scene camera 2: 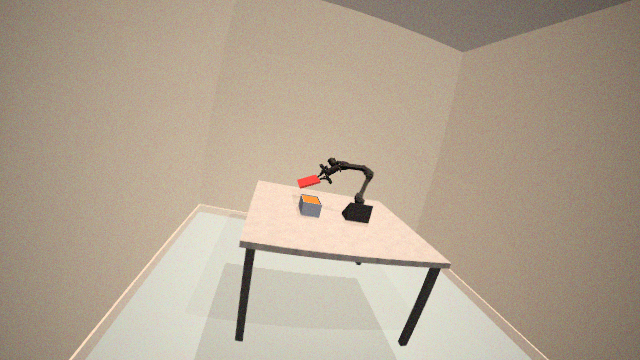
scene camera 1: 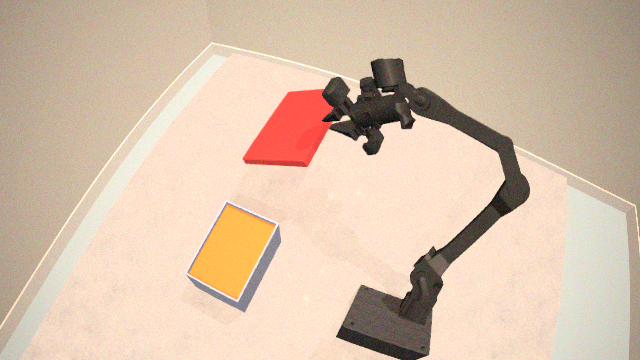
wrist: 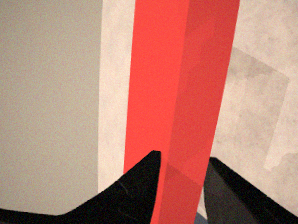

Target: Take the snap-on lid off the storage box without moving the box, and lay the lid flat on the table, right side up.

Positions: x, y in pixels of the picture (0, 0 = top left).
Scene:
my gripper: holds a red lid (scene camera 1: 292, 135)

